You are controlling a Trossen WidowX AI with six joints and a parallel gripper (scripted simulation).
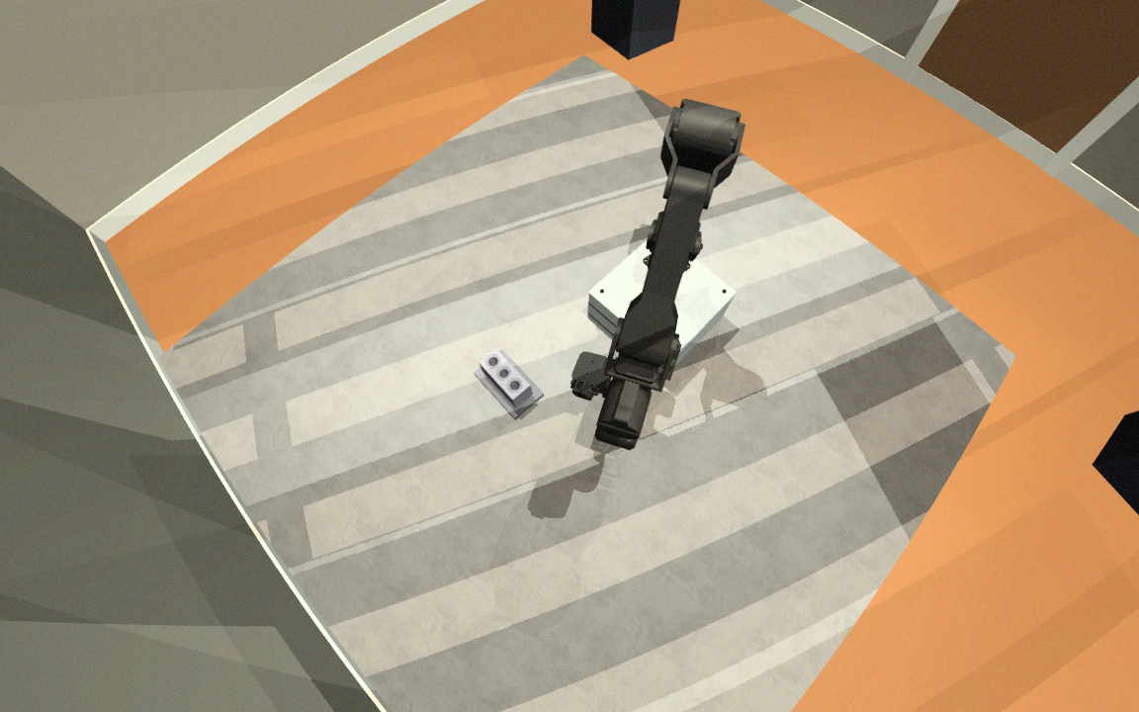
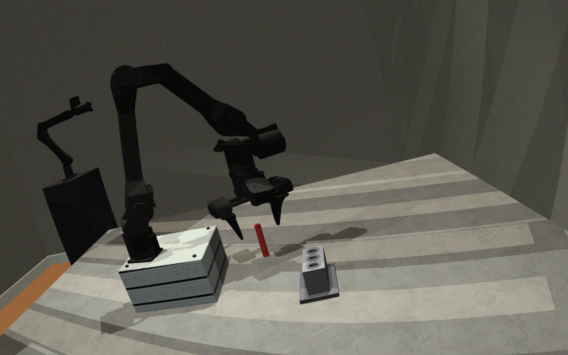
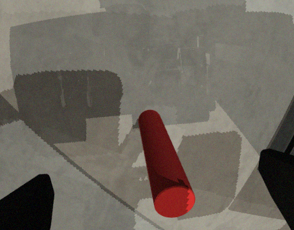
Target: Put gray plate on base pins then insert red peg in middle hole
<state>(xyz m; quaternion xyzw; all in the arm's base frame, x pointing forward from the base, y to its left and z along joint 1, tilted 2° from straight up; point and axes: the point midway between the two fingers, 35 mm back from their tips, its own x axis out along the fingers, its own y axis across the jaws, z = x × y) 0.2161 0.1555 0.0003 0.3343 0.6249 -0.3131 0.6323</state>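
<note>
Right now my gripper tip is 20 mm above the red peg. Also, from my gripper tip: gray plate (140 mm ahead, 170 mm to the right, 10 mm below); base (140 mm ahead, 170 mm to the right, 50 mm below).
</note>
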